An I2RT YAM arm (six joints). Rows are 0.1 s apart.
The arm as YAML. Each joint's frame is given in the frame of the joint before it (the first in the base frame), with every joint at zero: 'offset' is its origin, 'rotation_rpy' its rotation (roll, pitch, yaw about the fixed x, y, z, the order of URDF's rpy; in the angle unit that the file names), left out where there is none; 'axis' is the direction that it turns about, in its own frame. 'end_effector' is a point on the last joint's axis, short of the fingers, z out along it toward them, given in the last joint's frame.
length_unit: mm
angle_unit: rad
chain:
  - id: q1
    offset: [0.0, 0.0, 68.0]
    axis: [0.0, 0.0, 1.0]
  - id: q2
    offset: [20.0, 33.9, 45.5]
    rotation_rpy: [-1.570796, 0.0, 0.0]
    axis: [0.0, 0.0, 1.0]
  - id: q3
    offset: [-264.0, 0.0, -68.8]
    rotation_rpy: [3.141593, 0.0, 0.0]
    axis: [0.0, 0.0, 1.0]
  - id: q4
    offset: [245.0, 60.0, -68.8]
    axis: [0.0, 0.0, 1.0]
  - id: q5
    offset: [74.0, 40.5, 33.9]
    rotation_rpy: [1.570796, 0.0, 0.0]
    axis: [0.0, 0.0, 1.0]
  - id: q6
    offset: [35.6, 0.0, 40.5]
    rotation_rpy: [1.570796, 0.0, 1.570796]
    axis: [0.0, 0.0, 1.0]
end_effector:
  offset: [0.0, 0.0, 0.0]
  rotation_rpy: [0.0, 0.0, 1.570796]
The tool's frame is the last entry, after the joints.
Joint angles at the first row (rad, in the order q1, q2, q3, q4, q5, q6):
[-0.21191 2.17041 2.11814 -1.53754 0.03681 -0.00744]
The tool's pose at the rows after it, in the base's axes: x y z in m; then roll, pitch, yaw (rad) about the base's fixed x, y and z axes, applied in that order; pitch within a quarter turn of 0, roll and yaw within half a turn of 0:
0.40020 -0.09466 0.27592 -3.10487 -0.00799 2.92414
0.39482 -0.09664 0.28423 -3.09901 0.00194 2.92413
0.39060 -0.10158 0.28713 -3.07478 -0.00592 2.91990
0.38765 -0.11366 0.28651 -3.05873 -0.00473 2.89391
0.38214 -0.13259 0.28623 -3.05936 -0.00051 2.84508
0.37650 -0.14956 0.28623 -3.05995 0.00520 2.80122
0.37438 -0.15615 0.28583 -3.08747 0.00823 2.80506
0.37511 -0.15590 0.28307 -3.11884 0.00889 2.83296
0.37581 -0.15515 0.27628 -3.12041 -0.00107 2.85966
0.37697 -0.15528 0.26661 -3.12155 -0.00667 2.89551
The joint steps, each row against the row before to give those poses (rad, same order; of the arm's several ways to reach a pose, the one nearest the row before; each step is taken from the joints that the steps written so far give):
[-0.01717 -0.01754 0.00004 -0.00613 0.00000 -0.00419]
[-0.00725 -0.02136 -0.00003 -0.01102 0.00573 -0.00725]
[-0.01219 -0.00766 -0.00040 -0.01413 0.02441 -0.00801]
[-0.02939 0.00004 -0.00264 0.00458 0.01602 -0.00344]
[-0.04883 -0.00003 -0.00117 0.00535 -0.00076 0.00000]
[-0.04423 0.00001 0.00002 0.00571 -0.00076 -0.00037]
[-0.01948 0.00038 -0.00079 0.00460 -0.02785 -0.02329]
[-0.00152 0.00002 -0.01100 0.01064 -0.03167 -0.02936]
[0.00230 0.00000 -0.02747 0.01793 -0.00075 -0.02441]
[0.00075 -0.00002 -0.03895 0.03396 -0.00039 -0.03511]

